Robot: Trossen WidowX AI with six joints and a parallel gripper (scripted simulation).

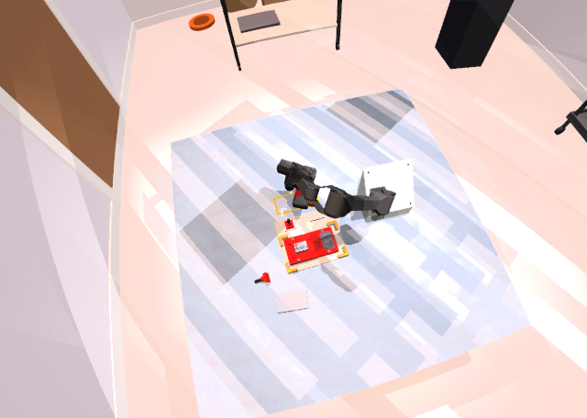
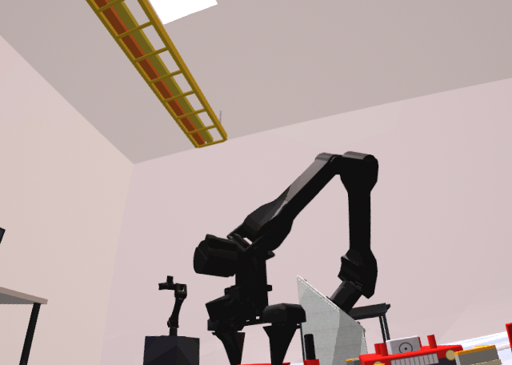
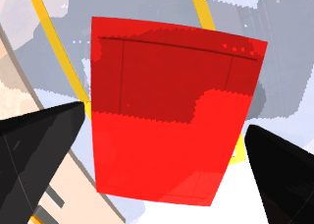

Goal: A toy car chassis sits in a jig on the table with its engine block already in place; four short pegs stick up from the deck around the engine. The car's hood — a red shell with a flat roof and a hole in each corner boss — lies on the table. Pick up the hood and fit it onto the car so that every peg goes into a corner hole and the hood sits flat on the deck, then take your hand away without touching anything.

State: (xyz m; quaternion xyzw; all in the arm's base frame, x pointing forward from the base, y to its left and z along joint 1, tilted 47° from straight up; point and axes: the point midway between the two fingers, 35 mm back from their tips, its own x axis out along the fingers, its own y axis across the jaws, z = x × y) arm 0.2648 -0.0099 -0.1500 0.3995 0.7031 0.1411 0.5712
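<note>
Right now my gripper tip is 230 mm to the right of the grey engine block, 60 mm short of it and 10 mm below it. Round my gripper tip: red hood (right at my gripper tip); jig (200 mm to the left, 20 mm ahead).
</note>
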